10 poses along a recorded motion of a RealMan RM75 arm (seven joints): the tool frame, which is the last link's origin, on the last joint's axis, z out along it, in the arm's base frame.
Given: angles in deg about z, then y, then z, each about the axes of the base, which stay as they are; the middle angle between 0 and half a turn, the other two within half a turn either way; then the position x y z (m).
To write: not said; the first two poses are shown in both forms.
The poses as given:
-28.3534 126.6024 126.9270 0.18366 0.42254 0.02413
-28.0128 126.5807 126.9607 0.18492 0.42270 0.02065
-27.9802 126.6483 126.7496 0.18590 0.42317 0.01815
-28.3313 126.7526 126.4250 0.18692 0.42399 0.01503
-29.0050 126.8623 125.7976 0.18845 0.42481 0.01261
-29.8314 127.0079 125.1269 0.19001 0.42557 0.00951
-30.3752 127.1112 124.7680 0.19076 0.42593 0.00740
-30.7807 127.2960 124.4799 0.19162 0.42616 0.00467
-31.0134 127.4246 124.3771 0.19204 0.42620 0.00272
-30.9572 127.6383 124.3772 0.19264 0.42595 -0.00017
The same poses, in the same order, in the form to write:
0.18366 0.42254 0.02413 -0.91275 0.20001 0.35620 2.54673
0.18492 0.42270 0.02065 -0.91183 0.20237 0.35722 2.54883
0.18590 0.42317 0.01815 -0.91173 0.20438 0.35635 2.54843
0.18692 0.42399 0.01503 -0.91262 0.20436 0.35407 2.54536
0.18845 0.42481 0.01261 -0.91410 0.20430 0.35025 2.53854
0.19001 0.42557 0.00951 -0.91603 0.20343 0.34569 2.53104
0.19076 0.42593 0.00740 -0.91739 0.20218 0.34280 2.52676
0.19162 0.42616 0.00467 -0.91864 0.20147 0.33988 2.52470
0.19204 0.42620 0.00272 -0.91945 0.20055 0.33821 2.52416
0.19264 0.42595 -0.00017 -0.91980 0.20110 0.33694 2.52690

